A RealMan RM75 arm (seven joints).
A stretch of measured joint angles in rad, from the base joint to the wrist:
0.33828, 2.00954, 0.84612, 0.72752, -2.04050, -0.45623, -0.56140
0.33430, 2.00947, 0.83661, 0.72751, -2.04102, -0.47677, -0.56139
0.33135, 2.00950, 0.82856, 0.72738, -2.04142, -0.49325, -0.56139
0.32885, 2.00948, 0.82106, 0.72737, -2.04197, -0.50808, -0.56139
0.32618, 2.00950, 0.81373, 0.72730, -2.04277, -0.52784, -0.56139
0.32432, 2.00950, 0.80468, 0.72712, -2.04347, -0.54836, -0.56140
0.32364, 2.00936, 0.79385, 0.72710, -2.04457, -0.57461, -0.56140
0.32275, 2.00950, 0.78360, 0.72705, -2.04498, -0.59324, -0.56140
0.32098, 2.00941, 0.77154, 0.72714, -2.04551, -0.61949, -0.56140
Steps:
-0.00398, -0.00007, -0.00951, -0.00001, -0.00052, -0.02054, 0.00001
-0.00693, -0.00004, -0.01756, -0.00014, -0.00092, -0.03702, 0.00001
-0.00943, -0.00006, -0.02506, -0.00015, -0.00147, -0.05185, 0.00001
-0.01210, -0.00004, -0.03239, -0.00022, -0.00227, -0.07161, 0.00001
-0.01396, -0.00004, -0.04144, -0.00040, -0.00297, -0.09213, 0.00000
-0.01464, -0.00018, -0.05227, -0.00042, -0.00407, -0.11838, 0.00000
-0.01553, -0.00004, -0.06252, -0.00047, -0.00448, -0.13701, 0.00000
-0.01730, -0.00013, -0.07458, -0.00038, -0.00501, -0.16326, 0.00000

